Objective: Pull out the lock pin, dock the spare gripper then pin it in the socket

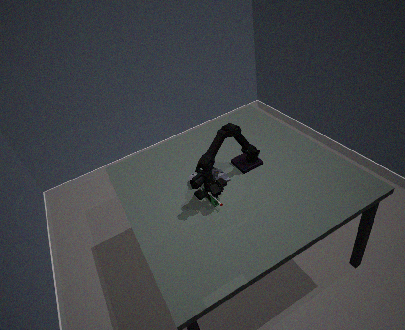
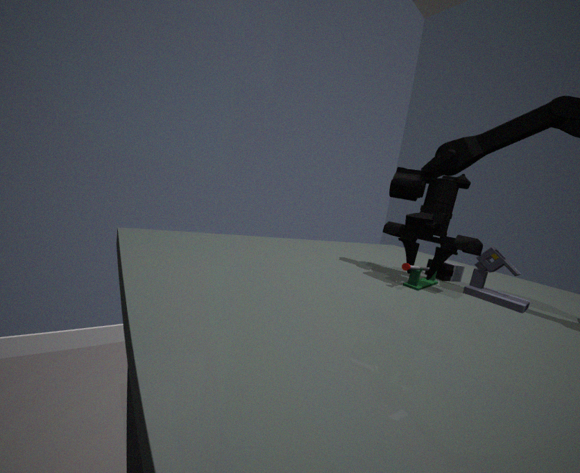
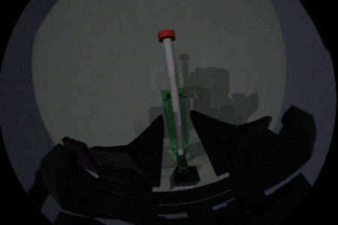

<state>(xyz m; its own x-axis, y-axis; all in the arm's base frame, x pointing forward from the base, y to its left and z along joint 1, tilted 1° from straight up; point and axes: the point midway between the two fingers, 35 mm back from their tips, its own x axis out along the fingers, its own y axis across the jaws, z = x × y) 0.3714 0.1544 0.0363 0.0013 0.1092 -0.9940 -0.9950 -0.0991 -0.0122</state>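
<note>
The green cradle lies 40 mm to the right of my gripper tip. From my gripper tip the other things lie so: grey mount (100 mm behind, 140 mm to the right, 30 mm above); then spare gripper (20 mm ahead, 220 mm to the right).
</note>
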